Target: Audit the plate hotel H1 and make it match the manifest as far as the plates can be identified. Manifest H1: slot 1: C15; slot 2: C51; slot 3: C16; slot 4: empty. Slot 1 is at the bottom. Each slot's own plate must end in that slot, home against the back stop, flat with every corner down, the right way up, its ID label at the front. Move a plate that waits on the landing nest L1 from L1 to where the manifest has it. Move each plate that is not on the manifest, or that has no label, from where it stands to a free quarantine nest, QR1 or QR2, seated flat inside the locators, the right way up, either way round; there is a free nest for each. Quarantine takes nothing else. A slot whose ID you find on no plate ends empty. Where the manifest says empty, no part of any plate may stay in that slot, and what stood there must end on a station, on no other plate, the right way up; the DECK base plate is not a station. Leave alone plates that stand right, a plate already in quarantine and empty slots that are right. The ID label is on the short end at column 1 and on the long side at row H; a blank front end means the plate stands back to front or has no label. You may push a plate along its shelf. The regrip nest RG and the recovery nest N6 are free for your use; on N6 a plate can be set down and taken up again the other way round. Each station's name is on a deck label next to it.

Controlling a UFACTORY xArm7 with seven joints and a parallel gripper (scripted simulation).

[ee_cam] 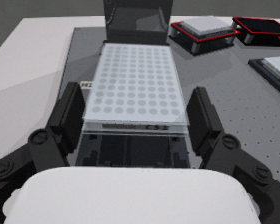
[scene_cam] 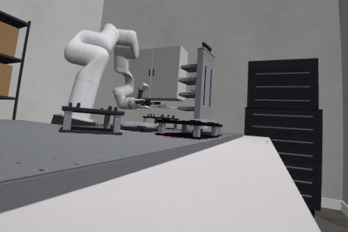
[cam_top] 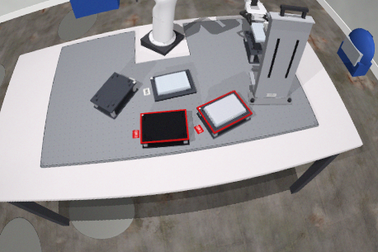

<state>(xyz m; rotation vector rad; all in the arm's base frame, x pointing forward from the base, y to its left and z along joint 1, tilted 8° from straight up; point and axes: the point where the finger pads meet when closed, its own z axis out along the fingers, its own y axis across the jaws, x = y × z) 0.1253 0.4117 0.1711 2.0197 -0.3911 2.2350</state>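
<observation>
Now: the plate labelled C16 23 cm ahead of my hand, 6 cm to the right of it and 13 cm above it. Also, from my hand: RG label 5 cm behind, 1 cm to the left, 14 cm below; then H1 label 20 cm ahead, 5 cm to the left, 14 cm below; then white plate 35 cm ahead, 29 cm to the right, 9 cm below.
</observation>
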